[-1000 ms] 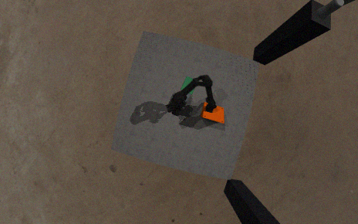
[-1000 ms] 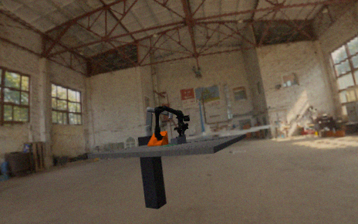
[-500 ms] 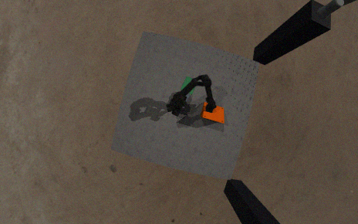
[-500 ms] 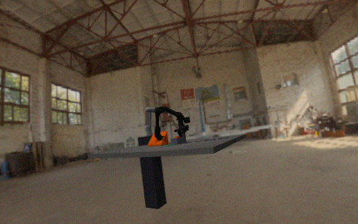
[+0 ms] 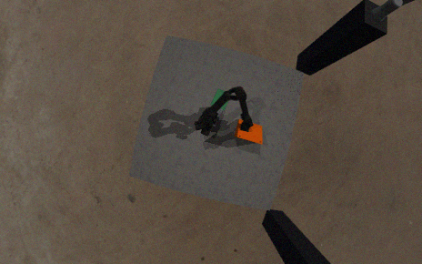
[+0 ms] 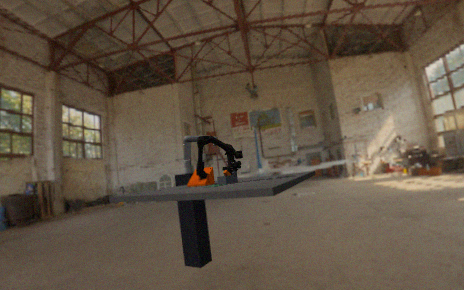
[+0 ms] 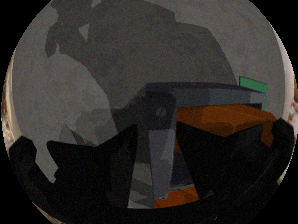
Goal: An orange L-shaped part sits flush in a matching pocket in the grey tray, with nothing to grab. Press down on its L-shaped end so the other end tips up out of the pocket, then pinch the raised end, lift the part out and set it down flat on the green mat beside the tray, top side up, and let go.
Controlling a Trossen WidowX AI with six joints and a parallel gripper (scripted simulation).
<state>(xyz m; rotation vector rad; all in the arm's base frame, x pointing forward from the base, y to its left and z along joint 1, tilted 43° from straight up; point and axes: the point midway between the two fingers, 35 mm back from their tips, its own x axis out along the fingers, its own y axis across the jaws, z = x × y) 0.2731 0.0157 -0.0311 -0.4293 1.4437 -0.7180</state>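
The orange L-shaped part lies 5 cm to the right of my gripper tip, 1 cm behind it and 1 cm above it. Also, from my gripper tip: green mat 22 cm to the right, 5 cm below, 4 cm behind.
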